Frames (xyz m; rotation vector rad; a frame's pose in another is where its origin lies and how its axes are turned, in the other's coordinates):
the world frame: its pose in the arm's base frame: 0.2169 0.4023 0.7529 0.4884 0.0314 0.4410
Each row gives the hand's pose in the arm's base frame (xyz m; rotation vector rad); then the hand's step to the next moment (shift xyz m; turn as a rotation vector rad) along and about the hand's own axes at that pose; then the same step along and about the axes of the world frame.
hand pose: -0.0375 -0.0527 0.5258 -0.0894 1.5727 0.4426
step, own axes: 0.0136 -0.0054 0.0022 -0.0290 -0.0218 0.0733
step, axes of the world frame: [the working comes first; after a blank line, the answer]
step, axes of the arm's base frame: 0.0030 -0.0013 -0.0144 0.0781 -0.0019 0.0243

0.0011 -0.0089 -0.0118 0.0717 -0.0217 0.0328
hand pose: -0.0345 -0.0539 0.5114 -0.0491 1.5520 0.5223
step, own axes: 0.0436 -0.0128 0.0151 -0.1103 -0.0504 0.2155
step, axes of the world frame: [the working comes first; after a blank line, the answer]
step, axes of the arm's base frame: 0.0157 0.0065 -0.0448 0.2264 -0.0007 0.0995

0.0136 -0.0218 -0.0404 0.2122 -0.0458 0.1184
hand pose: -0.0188 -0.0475 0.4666 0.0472 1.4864 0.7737
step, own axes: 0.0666 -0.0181 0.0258 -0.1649 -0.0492 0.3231
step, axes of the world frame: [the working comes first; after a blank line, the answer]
step, axes of the arm's base frame: 0.0240 0.0295 -0.0631 0.3280 0.0193 0.1614

0.0293 -0.0153 -0.0658 0.3172 -0.0424 0.1778
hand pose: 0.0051 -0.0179 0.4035 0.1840 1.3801 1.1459
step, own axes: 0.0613 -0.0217 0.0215 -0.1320 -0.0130 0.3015
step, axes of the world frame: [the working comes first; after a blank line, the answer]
step, axes of the arm's base frame: 0.0157 0.0439 -0.0502 0.2841 0.0498 0.1591

0.0288 0.0053 -0.0619 0.2900 -0.0017 0.1562
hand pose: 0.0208 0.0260 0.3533 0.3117 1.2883 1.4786
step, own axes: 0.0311 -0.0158 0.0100 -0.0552 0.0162 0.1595
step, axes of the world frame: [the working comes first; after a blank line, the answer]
step, axes of the arm's base frame: 0.0046 0.0280 -0.0226 0.1325 0.0427 0.0968

0.0142 0.0099 -0.0319 0.1451 0.0251 0.0841
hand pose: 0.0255 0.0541 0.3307 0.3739 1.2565 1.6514
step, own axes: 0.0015 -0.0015 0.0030 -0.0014 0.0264 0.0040
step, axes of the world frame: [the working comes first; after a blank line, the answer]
step, axes of the arm's base frame: 0.0022 0.0029 -0.0005 -0.0100 0.0017 0.0247

0.0032 0.0011 -0.0014 -0.0065 0.0168 0.0198
